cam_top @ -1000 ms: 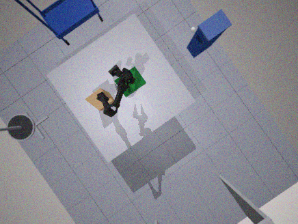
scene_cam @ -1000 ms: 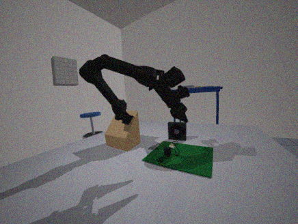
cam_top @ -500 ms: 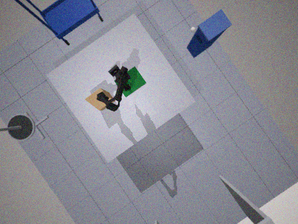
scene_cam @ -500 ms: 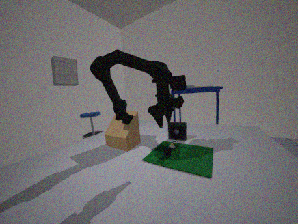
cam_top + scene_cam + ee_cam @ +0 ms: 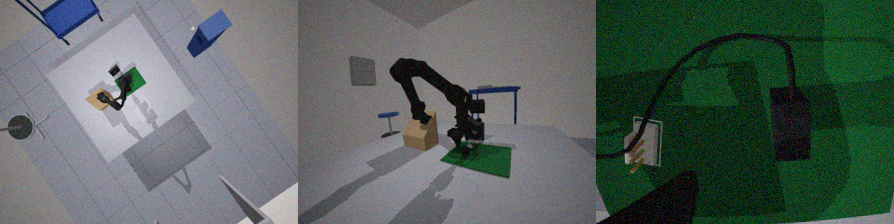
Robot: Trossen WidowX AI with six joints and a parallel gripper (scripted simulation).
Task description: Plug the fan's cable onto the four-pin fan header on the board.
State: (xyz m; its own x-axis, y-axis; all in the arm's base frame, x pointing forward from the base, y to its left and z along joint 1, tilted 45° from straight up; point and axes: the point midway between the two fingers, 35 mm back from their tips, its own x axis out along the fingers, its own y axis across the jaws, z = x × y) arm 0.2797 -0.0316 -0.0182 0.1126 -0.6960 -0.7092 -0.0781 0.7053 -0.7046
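The black fan plug is 4 cm below my gripper tip and 1 cm ahead of it. From my gripper tip the other things lie so: green board (8 cm below, 6 cm ahead, 4 cm to the left); fan header (10 cm to the left, 6 cm below, 2 cm behind).
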